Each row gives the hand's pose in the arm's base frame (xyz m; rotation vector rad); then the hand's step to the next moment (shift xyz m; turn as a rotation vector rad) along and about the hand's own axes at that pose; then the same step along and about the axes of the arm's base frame.
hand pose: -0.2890 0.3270 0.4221 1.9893 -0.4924 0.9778
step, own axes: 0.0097 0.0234 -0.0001 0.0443 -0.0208 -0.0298
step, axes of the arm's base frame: -0.0091 -0.0130 0.0197 0.0272 0.0371 0.0342
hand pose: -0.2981 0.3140 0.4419 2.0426 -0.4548 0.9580
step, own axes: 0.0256 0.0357 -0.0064 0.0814 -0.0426 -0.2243
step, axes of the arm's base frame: -0.0080 -0.0159 0.0407 -0.0269 0.2061 0.1247
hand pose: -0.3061 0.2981 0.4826 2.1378 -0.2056 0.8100
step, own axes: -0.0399 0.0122 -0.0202 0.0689 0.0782 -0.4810
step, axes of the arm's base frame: -0.0457 0.0022 -0.0074 -0.2084 0.3186 0.3119
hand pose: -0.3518 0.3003 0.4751 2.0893 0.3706 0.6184
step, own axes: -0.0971 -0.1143 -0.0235 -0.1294 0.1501 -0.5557
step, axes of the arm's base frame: -0.0970 0.0328 -0.1121 -0.4126 0.2353 0.3500
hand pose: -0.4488 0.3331 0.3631 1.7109 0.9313 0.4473
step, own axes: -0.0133 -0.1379 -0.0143 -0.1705 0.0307 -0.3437
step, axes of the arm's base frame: -0.0680 0.0137 -0.1208 -0.3338 0.0827 0.1728
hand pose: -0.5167 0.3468 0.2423 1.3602 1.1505 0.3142
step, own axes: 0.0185 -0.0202 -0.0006 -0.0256 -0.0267 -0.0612
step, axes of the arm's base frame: -0.0004 0.0091 -0.0258 -0.0708 0.0099 0.0007
